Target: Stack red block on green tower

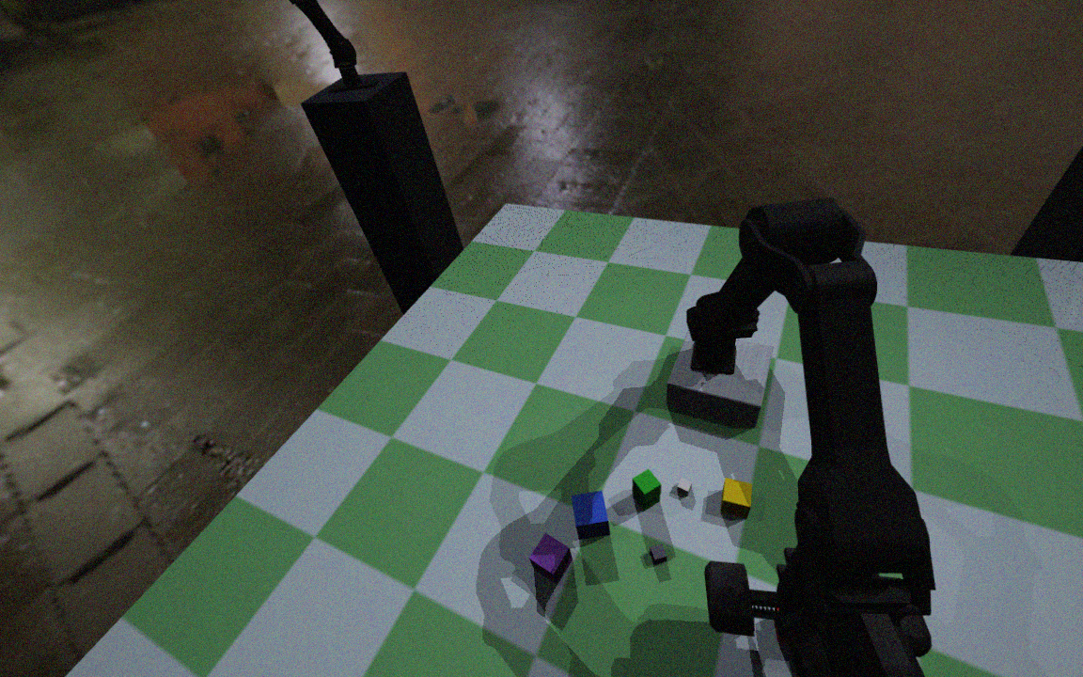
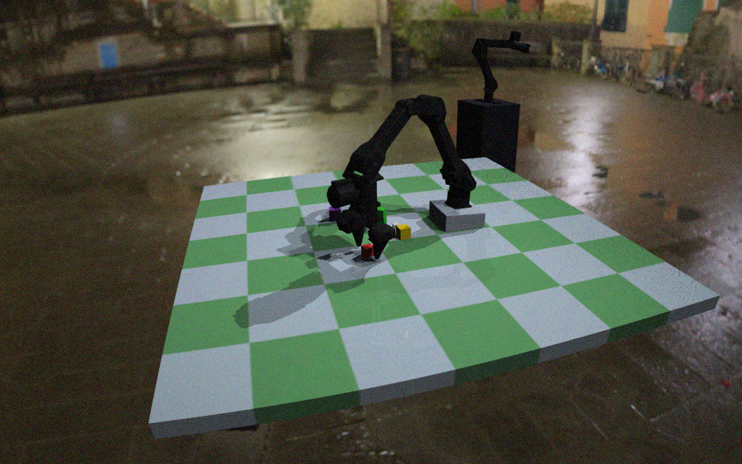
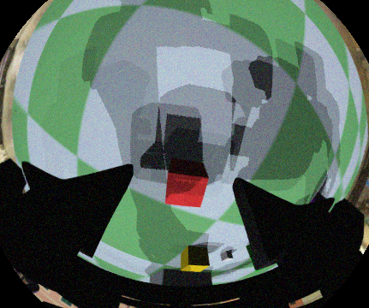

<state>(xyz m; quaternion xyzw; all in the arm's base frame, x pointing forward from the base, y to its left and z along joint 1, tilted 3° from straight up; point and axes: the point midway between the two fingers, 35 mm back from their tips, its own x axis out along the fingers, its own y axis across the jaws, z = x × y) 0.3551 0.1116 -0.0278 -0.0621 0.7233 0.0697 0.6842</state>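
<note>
The red block is 1 cm above my gripper tip. From my gripper tip the other things lie so: yellow block: 14 cm behind, 6 cm to the right, 1 cm above; small white block: 14 cm behind, 13 cm to the right; small dark block: 15 cm to the right, 4 cm behind.
</note>
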